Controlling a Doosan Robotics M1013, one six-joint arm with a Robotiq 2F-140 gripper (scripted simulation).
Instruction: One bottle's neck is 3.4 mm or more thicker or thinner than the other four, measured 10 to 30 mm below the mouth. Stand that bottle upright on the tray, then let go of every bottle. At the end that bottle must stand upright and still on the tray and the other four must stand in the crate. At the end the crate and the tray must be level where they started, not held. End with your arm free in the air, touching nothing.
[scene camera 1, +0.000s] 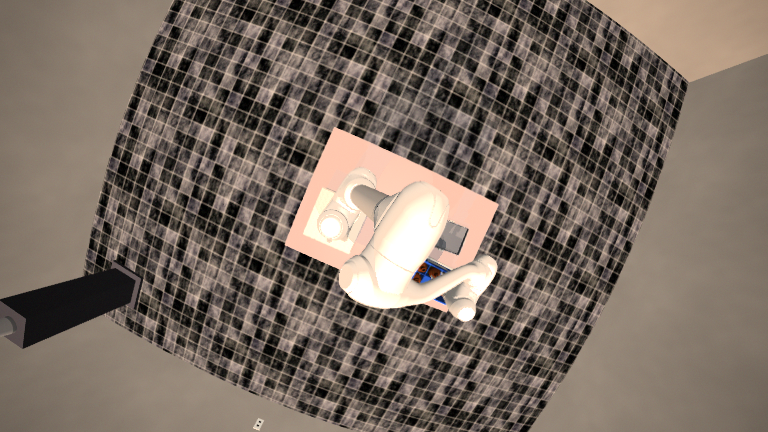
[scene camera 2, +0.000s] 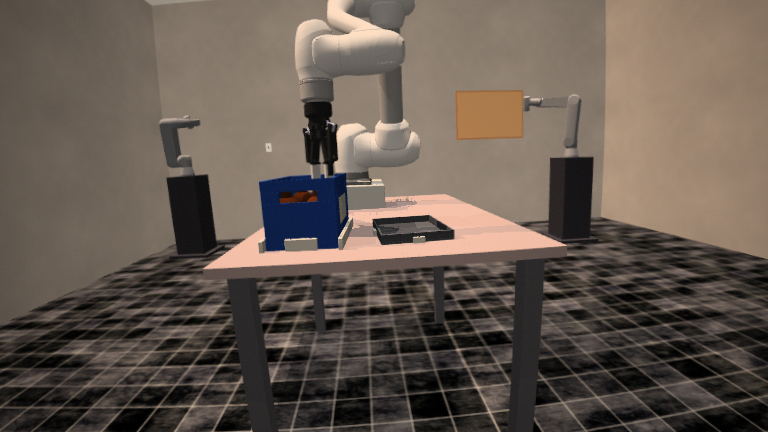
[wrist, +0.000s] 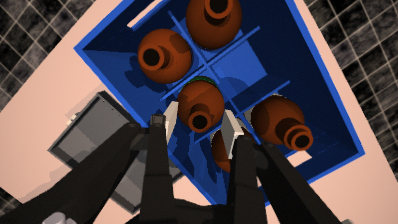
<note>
I see my gripper (scene camera 2: 323, 187), a dark tray (scene camera 2: 395, 230), a blue crate (scene camera 2: 325, 219), a glass bottle (wrist: 201, 105) and a glass bottle (wrist: 276, 117).
The dark tray shows as well in scene camera 1 (scene camera 1: 453, 236). The blue crate shows as well in the wrist view (wrist: 280, 56). My gripper also shows in the wrist view (wrist: 200, 116).
</note>
